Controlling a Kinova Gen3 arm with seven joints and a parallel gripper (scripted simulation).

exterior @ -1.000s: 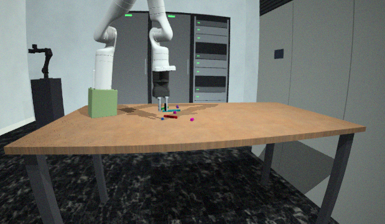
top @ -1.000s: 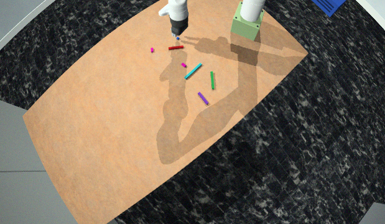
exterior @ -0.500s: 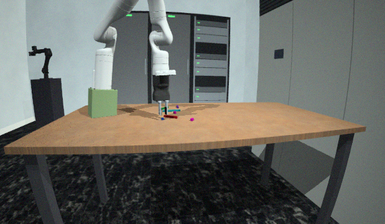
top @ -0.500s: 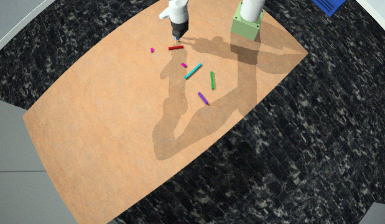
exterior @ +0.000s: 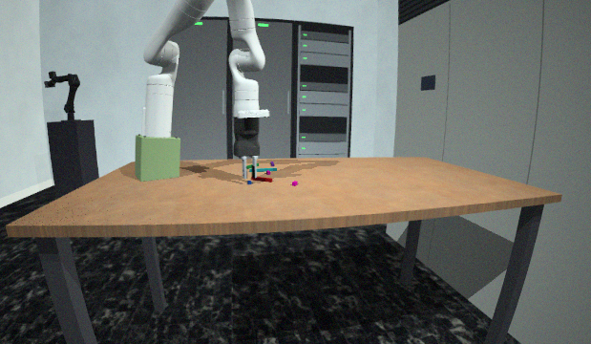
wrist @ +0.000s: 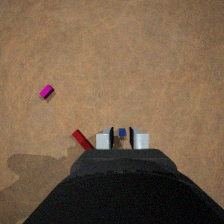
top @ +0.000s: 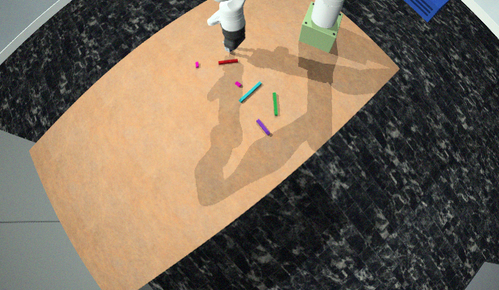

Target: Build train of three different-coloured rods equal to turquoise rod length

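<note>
My hand is 30 mm above the blue rod. From my hand the other things lie so: turquoise rod: 190 mm to the left, 50 mm ahead, 30 mm below; then red rod: 40 mm to the left, 40 mm ahead, 30 mm below; then green rod: 270 mm to the left, 30 mm below, 10 mm ahead.
</note>
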